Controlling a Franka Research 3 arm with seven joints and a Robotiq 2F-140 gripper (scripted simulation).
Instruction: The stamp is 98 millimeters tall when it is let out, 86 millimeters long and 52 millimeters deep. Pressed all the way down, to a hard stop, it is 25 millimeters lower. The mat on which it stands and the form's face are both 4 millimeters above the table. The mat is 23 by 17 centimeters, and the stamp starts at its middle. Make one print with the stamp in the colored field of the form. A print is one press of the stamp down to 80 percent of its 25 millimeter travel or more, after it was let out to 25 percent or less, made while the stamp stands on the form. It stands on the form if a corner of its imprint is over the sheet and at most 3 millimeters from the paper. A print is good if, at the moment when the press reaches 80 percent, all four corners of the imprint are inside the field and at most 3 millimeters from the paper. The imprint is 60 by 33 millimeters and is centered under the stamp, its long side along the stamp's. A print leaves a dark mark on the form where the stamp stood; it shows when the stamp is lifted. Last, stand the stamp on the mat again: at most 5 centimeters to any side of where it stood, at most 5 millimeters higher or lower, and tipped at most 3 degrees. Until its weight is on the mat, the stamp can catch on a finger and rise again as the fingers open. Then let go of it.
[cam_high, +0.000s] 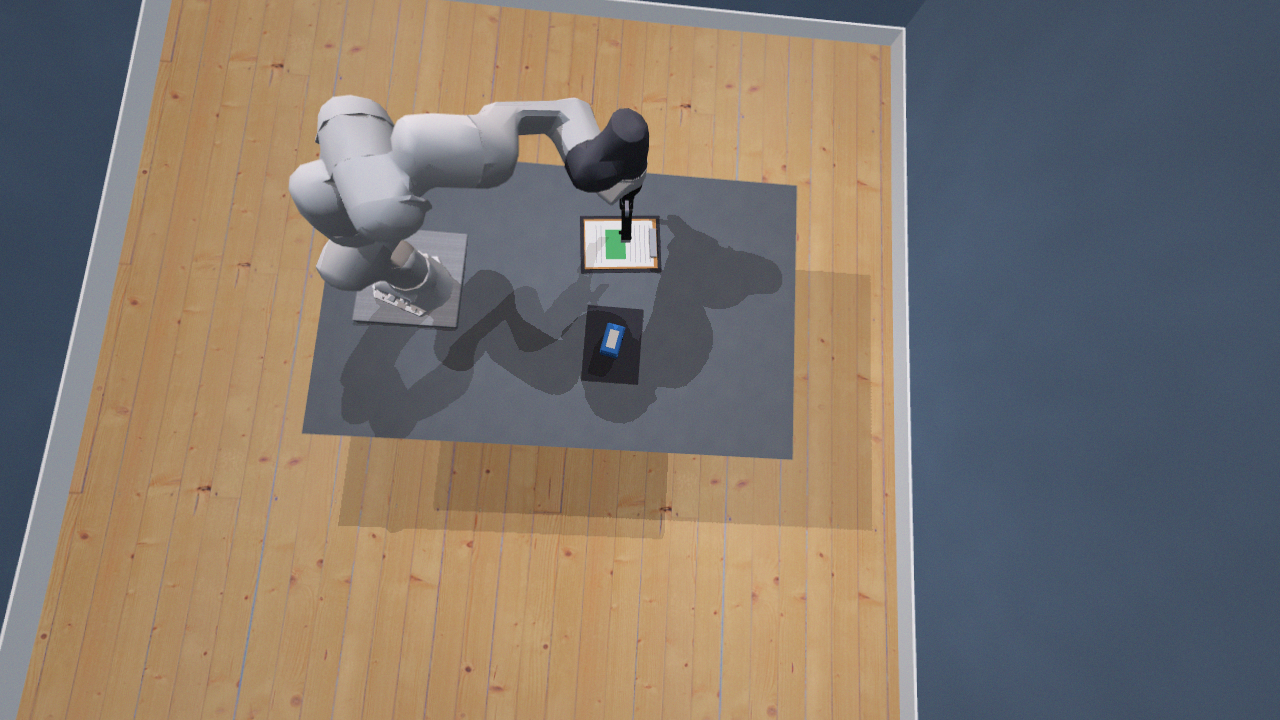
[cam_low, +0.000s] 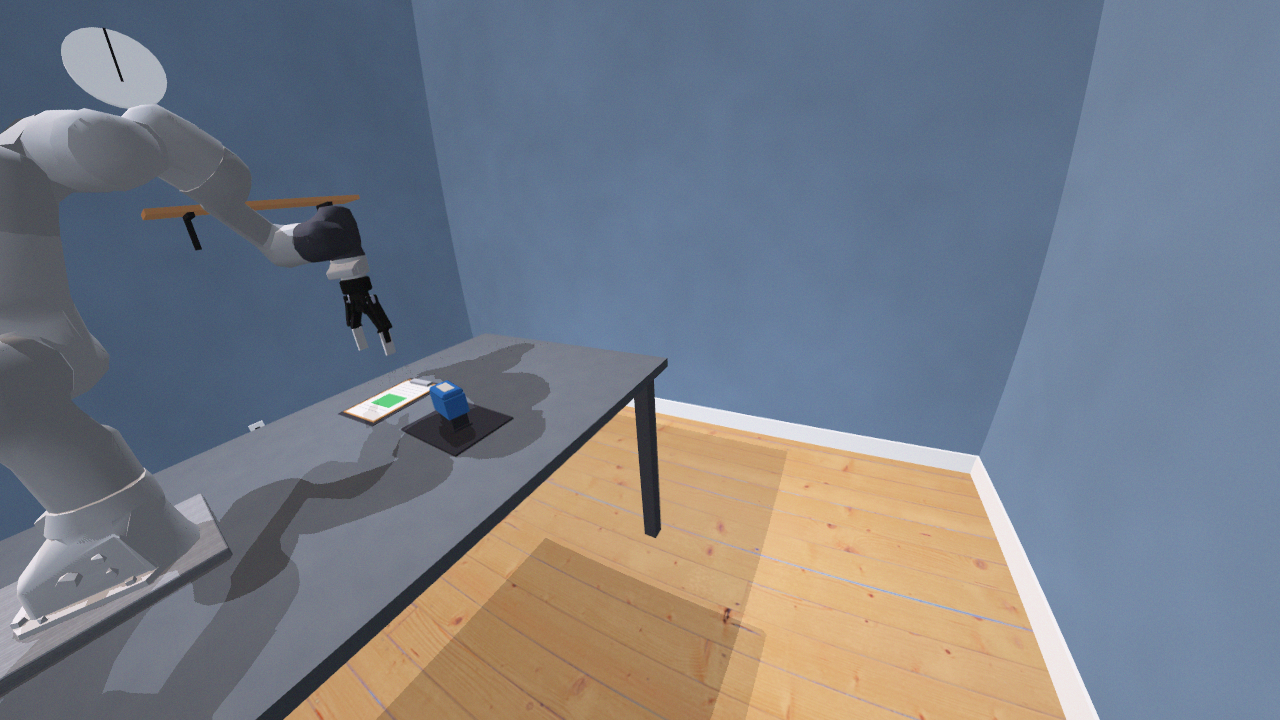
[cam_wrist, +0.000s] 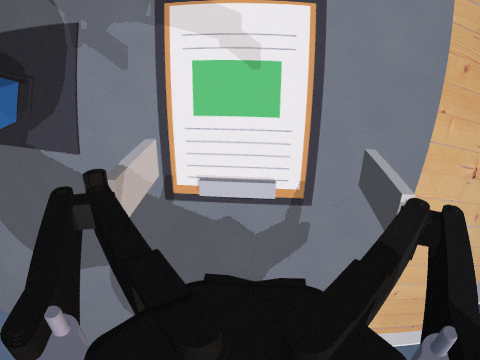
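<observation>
Now: the blue stamp 34 cm to the right of my hand, 10 cm below it and 4 cm ahead of it. Round my hand: dark mat (34 cm to the right, 15 cm below, 4 cm ahead); then form (15 cm below, 2 cm to the right, 1 cm ahead).
</observation>
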